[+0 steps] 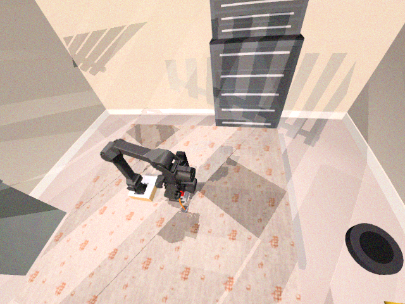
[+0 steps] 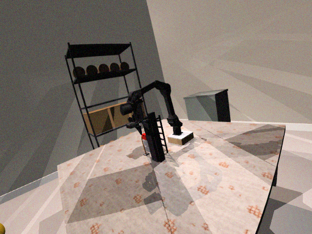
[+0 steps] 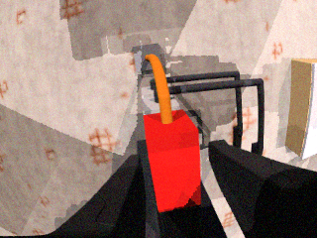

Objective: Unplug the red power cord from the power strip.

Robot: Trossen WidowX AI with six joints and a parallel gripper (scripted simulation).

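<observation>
Now: the red plug 3 cm to the left of my gripper tip and 1 cm below it.
</observation>
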